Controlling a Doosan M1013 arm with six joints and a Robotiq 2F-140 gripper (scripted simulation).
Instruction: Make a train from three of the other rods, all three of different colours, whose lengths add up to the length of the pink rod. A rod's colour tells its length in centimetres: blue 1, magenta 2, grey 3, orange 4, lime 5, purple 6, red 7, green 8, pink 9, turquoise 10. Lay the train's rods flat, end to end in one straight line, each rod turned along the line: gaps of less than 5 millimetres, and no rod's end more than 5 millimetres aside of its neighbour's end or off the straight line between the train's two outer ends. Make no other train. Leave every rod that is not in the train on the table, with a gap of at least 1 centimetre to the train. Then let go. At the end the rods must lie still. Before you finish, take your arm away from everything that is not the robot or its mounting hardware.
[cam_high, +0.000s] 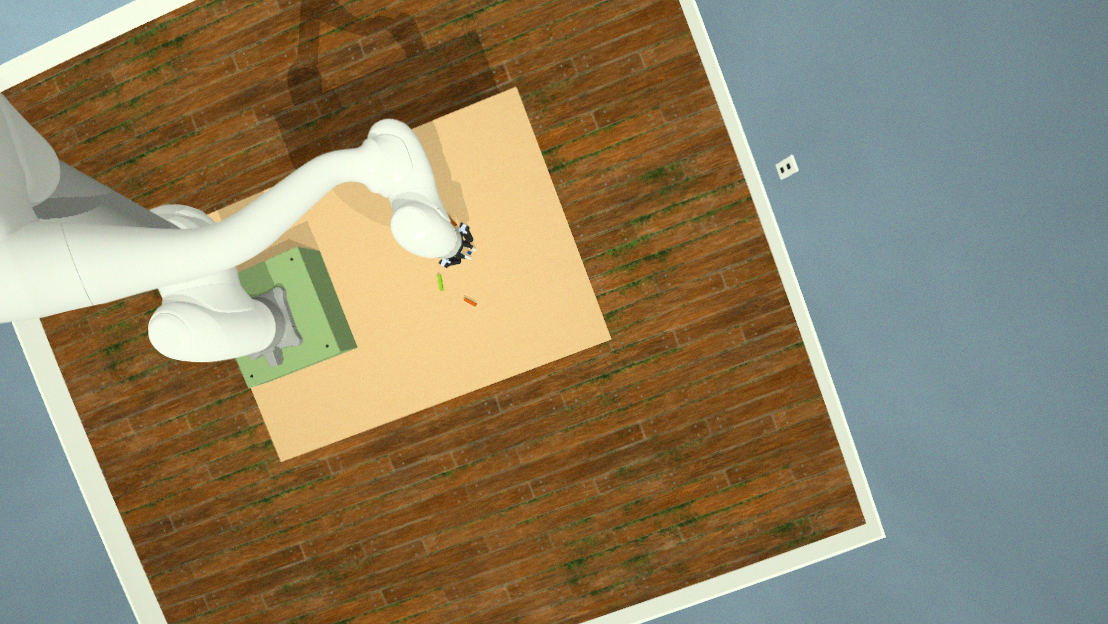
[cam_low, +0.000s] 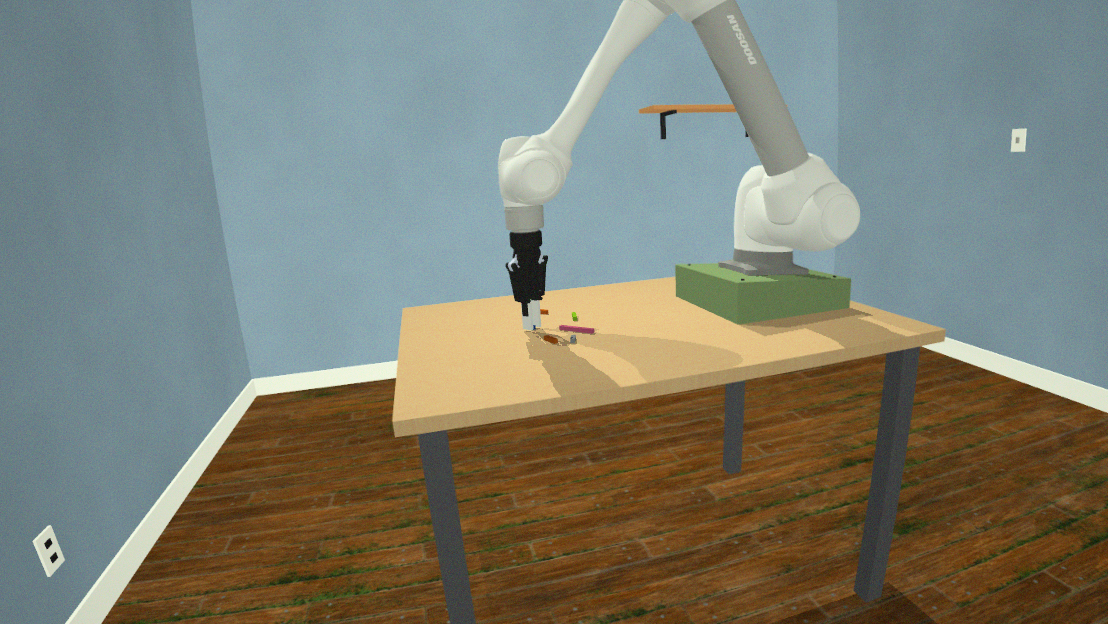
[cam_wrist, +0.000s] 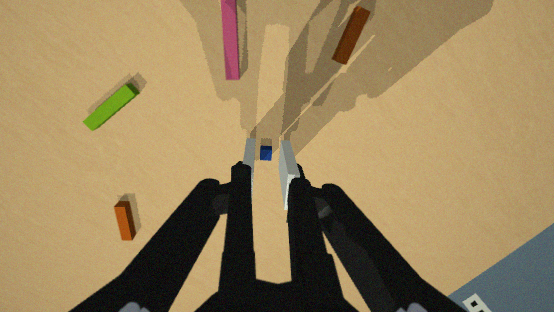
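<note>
Right now my hand is 30 mm above the blue rod. From my hand the other things lie so: lime rod (120 mm behind, 60 mm to the right, 30 mm below); then grey rod (70 mm behind, 130 mm to the left, 30 mm below); then pink rod (100 mm behind, 60 mm to the left, 30 mm below).
</note>
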